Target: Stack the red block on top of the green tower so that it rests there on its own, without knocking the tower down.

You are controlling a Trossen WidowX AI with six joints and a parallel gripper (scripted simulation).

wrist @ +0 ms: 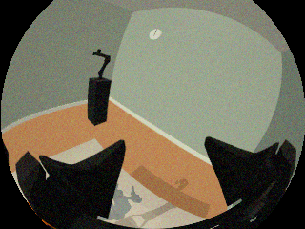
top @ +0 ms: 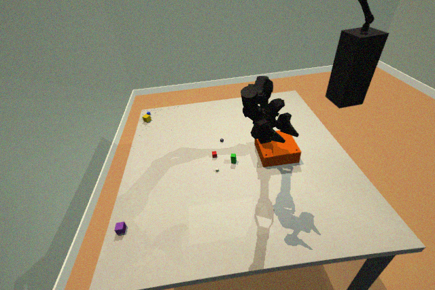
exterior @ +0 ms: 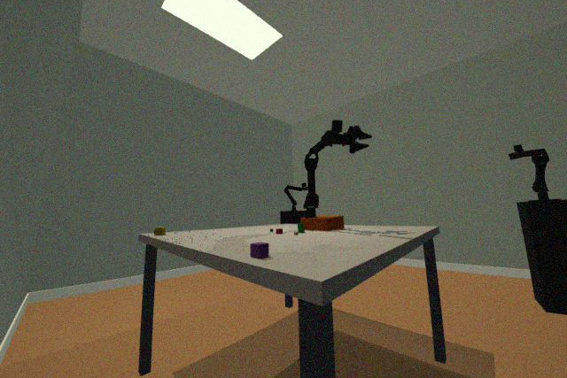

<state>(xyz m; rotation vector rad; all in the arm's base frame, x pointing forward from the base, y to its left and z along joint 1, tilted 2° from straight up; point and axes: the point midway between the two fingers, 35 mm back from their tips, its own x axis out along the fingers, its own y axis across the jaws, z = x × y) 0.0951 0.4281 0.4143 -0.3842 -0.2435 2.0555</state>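
The red block is 210 mm ahead of my gripper tip, 480 mm to the right of it and 470 mm below it. From my gripper tip the other things lie so: yellow block 650 mm ahead, 1000 mm to the right, 460 mm below; then purple block 710 mm ahead, 120 mm to the right, 460 mm below.
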